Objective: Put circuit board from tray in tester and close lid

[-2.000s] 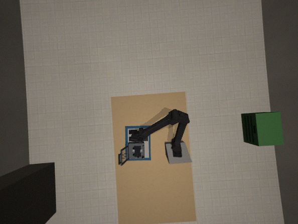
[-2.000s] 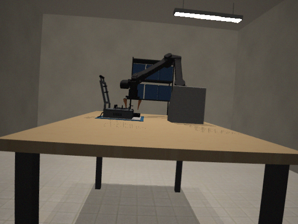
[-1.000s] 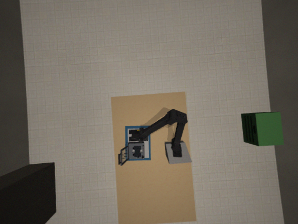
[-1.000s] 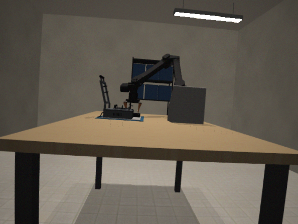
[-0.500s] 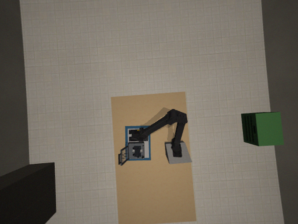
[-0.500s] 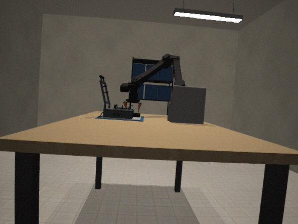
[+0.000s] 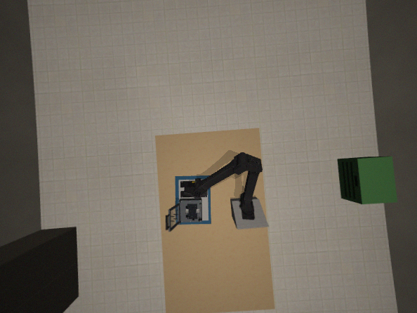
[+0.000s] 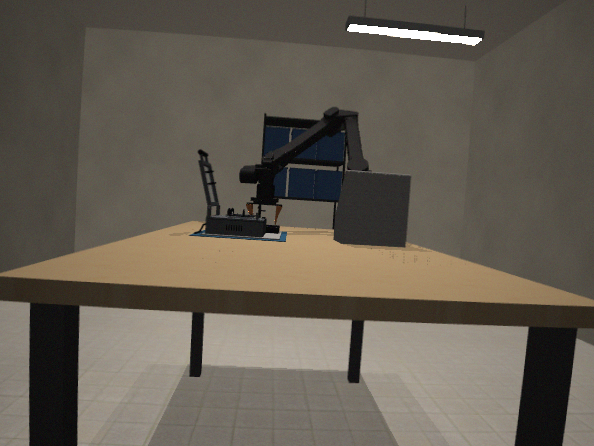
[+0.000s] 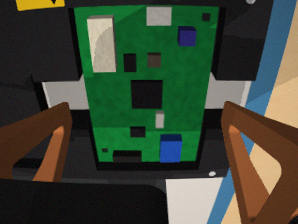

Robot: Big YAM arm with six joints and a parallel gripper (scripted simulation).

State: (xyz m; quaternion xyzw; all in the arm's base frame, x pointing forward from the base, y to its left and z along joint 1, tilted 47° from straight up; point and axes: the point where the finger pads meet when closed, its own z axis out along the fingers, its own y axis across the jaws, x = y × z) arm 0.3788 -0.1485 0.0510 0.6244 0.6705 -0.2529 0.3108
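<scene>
The green circuit board is 2 cm below my hand. The rest, counted from my hand: black latch hook: 23 cm to the left, 5 cm above, 1 cm behind; then dark pin plate: 18 cm to the left, 6 cm ahead, 3 cm above; then tester lid: 18 cm to the left, 18 cm ahead, 14 cm above.
</scene>
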